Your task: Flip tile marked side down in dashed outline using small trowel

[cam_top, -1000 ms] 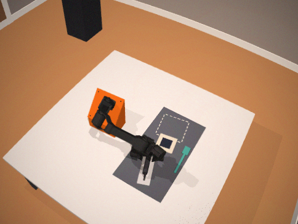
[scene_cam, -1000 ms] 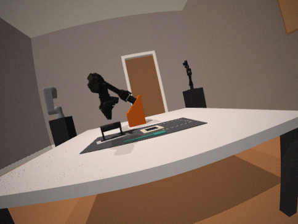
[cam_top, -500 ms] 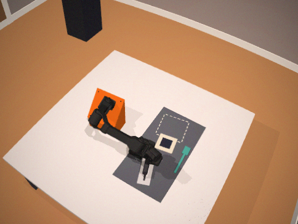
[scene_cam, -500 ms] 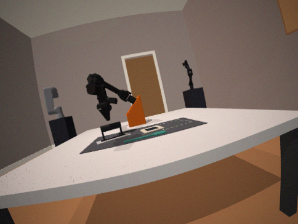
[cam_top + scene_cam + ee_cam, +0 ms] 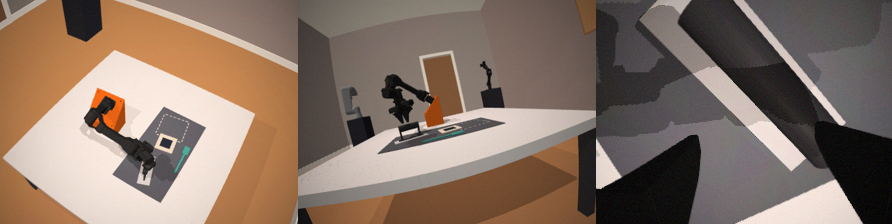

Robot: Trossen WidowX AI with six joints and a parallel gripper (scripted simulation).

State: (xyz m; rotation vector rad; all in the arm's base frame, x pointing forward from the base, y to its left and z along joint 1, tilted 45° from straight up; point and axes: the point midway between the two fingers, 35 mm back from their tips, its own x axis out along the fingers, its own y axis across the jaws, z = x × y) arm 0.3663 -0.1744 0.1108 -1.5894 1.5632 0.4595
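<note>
Right now the grey mat is 20 cm to the left of my gripper tip, 12 cm below it and 3 cm ahead of it. Round my gripper tip: cream tile: 25 cm to the left, 9 cm below, 3 cm ahead; then teal trowel: 22 cm to the left, 17 cm ahead, 9 cm below.
</note>
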